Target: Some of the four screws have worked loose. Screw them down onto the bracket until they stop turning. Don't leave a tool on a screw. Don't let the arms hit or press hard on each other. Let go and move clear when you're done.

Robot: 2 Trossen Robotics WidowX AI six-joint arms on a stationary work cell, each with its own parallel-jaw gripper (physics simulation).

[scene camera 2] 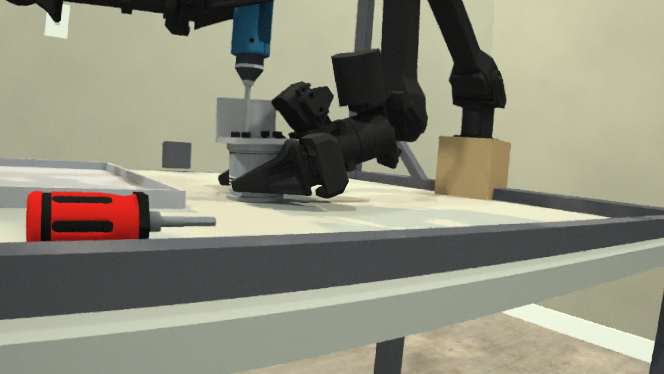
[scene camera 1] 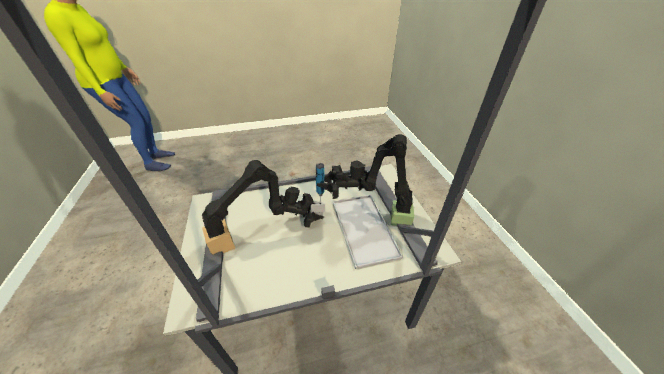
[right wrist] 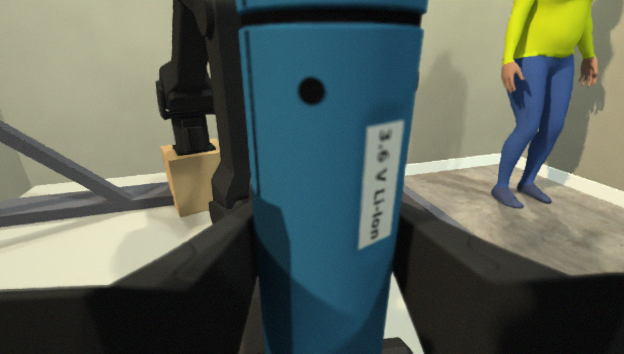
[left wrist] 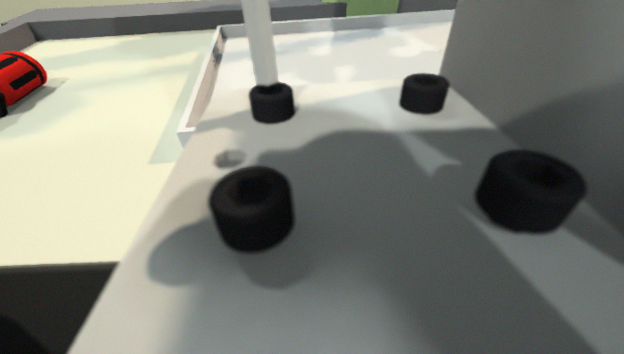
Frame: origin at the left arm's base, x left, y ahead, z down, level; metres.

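Seen in the pictures: left gripper, fingertip midpoint: point(scene camera 2: 225, 183) point(scene camera 1: 323, 213); right gripper, fingertip midpoint: point(scene camera 2: 269, 1) point(scene camera 1: 316, 181) point(right wrist: 321, 211); left arm's base at its link origin: point(scene camera 1: 215, 230) point(right wrist: 194, 148); right arm's base at its link origin: point(scene camera 1: 403, 208).
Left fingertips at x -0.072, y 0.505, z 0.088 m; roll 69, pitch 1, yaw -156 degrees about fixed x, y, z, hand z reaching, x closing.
Note:
Offsets run from my left fingertips to a thing's top centre.
The grey bracket point(scene camera 1: 318, 208) point(scene camera 2: 225, 119) point(left wrist: 360, 250) sits on a round grey stand point(scene camera 2: 243, 170). Four black socket-head screws stand on it: far left point(left wrist: 271, 105), far right point(left wrist: 424, 95), near left point(left wrist: 251, 212) and near right point(left wrist: 530, 192). How far each is screwed down is unclear. My left gripper point(scene camera 1: 315, 216) point(scene camera 2: 229, 181) is shut around the stand, low down. My right gripper point(scene camera 1: 325, 185) point(right wrist: 321, 211) is shut on the blue electric screwdriver {dz -0.297, dx +0.025, dy -0.001 m} point(scene camera 1: 320, 176) point(scene camera 2: 251, 30) point(right wrist: 330, 150), held upright. Its bit {dz -0.106, dx +0.024, dy -0.002 m} point(scene camera 2: 247, 100) point(left wrist: 261, 45) meets the far left screw's socket.
A red screwdriver {dz -0.013, dx +0.177, dy +0.206 m} point(scene camera 2: 95, 217) point(left wrist: 22, 77) lies near the table edge in scene camera 2. A shallow tray point(scene camera 1: 354, 266) point(scene camera 2: 177, 197) lies beside the stand. The left arm reaches in close beside the bracket, below the right arm. A person point(scene camera 1: 95, 55) point(right wrist: 545, 105) stands beyond the table.

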